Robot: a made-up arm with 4 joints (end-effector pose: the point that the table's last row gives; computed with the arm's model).
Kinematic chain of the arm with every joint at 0, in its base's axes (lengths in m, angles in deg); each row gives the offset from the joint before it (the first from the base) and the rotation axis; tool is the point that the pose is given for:
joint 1: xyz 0 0 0.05 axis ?
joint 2: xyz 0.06 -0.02 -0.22 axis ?
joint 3: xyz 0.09 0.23 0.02 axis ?
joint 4: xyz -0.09 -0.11 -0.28 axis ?
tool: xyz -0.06 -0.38 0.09
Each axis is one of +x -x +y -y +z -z.
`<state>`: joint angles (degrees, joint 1 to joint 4).
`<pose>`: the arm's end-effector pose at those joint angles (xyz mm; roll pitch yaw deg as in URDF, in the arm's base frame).
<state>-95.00 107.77 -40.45 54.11</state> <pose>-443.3 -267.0 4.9 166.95 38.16 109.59</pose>
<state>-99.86 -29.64 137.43 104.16</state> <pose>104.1 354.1 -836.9 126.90 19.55 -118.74</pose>
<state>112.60 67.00 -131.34 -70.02</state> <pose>-17.5 -136.3 289.8 -127.29 43.72 91.35</pose>
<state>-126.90 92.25 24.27 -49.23</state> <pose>2.6 167.6 -269.3 43.24 -24.25 125.89</pose>
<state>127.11 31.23 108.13 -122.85</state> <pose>-17.3 -28.9 -143.5 -133.53 -29.52 -16.16</pose>
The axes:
joint 1: -z
joint 2: +x
joint 3: +z
joint 4: +x

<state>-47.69 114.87 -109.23 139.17</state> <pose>-59.0 474.8 374.2 -5.44 58.94 177.36</pose>
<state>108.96 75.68 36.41 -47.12</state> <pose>-183.8 -157.7 -249.7 25.28 -35.11 -98.62</pose>
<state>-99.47 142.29 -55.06 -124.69</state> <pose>341.6 271.8 108.1 31.43 30.09 148.02</pose>
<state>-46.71 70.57 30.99 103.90</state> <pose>-394.8 476.4 -328.1 171.53 -29.05 58.01</pose>
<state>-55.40 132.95 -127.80 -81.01</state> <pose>418.8 -72.3 33.0 132.35 35.33 -165.90</pose>
